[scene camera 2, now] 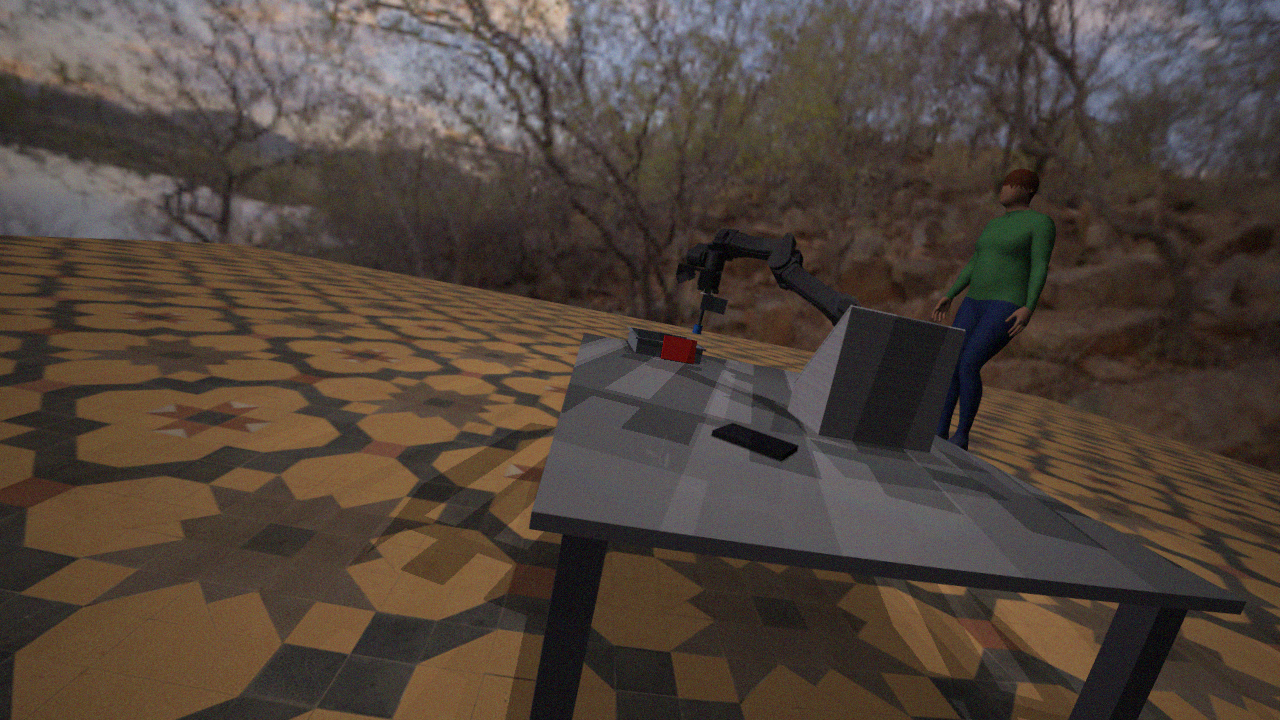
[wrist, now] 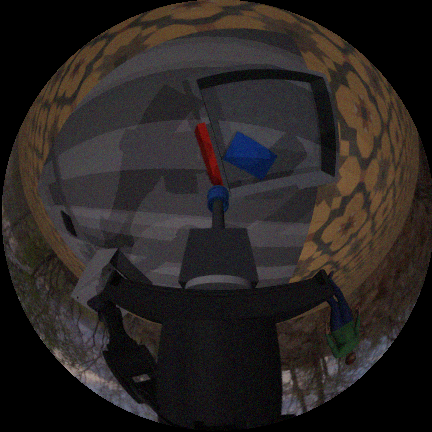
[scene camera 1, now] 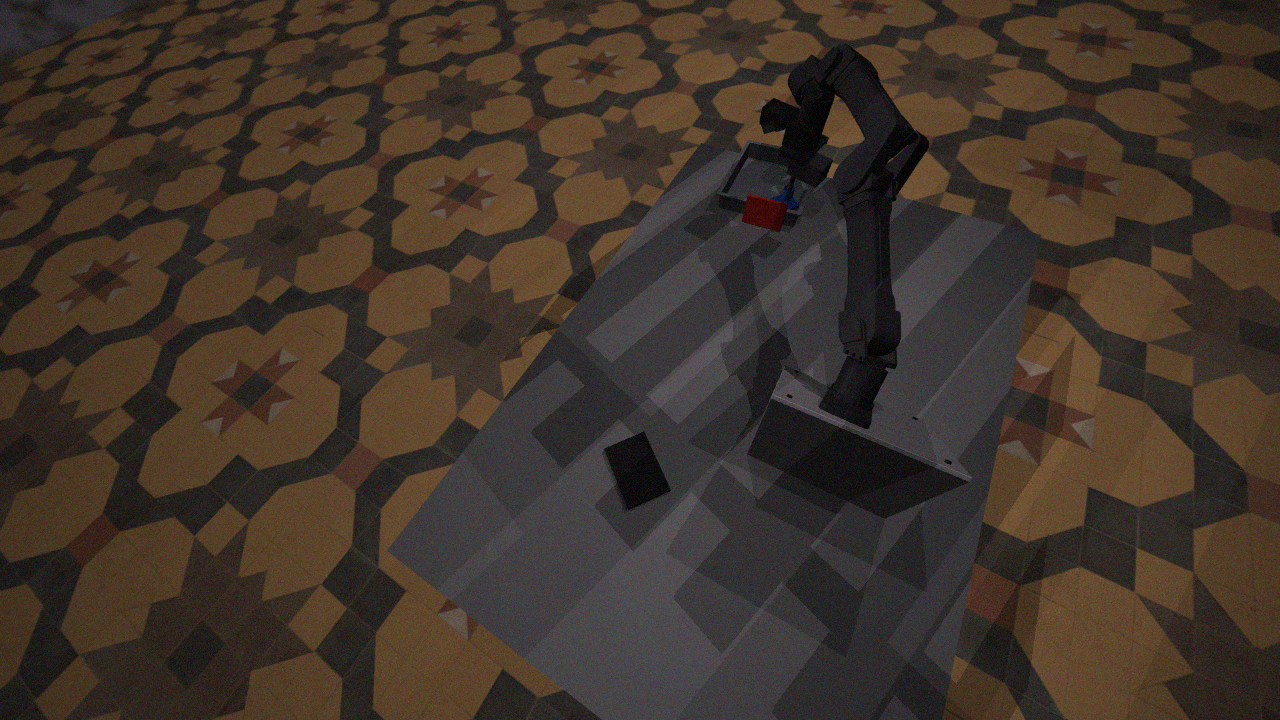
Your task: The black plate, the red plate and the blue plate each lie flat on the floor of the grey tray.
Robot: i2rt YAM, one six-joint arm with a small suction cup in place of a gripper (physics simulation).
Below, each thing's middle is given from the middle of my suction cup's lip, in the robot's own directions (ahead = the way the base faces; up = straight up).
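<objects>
Distances from my suction cup: red plate point(scene camera 1: 767, 213), 7 cm below, 4 cm ahead, 1 cm to the left; blue plate point(wrist: 243, 152), 10 cm below, 3 cm ahead, 7 cm to the right; black plate point(scene camera 1: 639, 476), 74 cm to the left, 3 cm behind, 10 cm below; grey tray point(scene camera 2: 646, 342), 12 cm to the right, 8 cm ahead, 8 cm below.
</objects>
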